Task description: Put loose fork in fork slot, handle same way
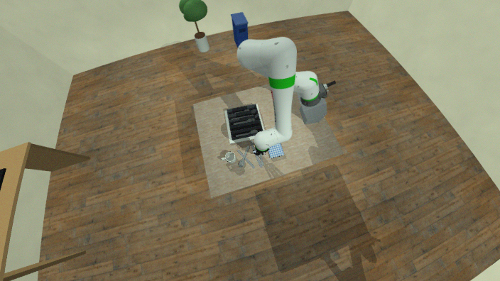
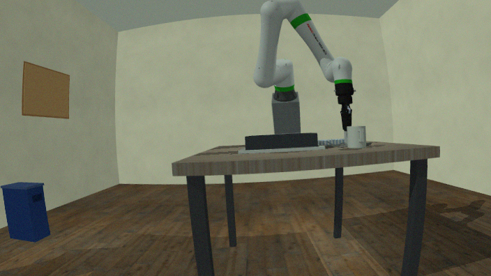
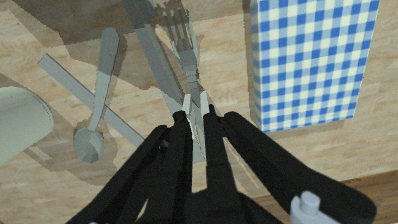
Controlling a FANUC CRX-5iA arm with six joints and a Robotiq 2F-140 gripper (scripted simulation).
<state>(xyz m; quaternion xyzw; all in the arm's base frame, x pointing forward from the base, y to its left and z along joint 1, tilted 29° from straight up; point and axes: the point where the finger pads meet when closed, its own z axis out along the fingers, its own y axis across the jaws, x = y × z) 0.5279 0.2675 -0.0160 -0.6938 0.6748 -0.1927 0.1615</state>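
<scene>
Now: the cutlery tray 33 cm to the right of my hand, 6 cm ahead of it and 2 cm above it. Round my hand: white mug (25 cm ahead, 3 cm to the right).
</scene>
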